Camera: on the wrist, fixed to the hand. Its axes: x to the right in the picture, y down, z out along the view.
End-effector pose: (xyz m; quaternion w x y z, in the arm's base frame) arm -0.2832 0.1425 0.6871 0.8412 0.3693 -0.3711 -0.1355
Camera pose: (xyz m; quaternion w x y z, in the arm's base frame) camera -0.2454 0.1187 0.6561 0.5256 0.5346 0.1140 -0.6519
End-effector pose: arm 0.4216 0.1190 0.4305 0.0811 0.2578 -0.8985 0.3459
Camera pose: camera 0.4232 0.1040 0.4827 0.4144 0.7790 -0.4217 0.2089
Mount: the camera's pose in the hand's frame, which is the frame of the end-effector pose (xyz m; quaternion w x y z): 0.0217 -0.0405 -0.0290 0.6856 -0.0018 0.1226 -0.7176
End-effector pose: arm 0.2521 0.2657 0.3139 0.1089 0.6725 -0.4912 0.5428
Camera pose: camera 0.2640 0.2936 0.3590 0.5256 0.7468 0.1582 0.3756
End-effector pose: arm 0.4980 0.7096 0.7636 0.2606 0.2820 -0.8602 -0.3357
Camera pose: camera 0.5138 0.6579 0.7584 0.0437 0.8513 -0.3548 -0.3841
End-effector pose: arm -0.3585 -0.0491 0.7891 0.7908 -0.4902 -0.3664 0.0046
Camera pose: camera -0.3399 -0.0846 0.8258 0.5895 -0.0751 -0.5060 -0.6251
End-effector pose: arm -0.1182 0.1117 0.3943 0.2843 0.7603 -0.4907 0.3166
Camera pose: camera -0.0797 0.1354 0.4244 0.4837 0.8341 0.2435 0.1054
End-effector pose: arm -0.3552 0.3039 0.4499 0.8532 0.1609 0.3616 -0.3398
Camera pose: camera -0.3871 0.2799 0.4131 0.2971 -0.1090 0.4686 -0.8248
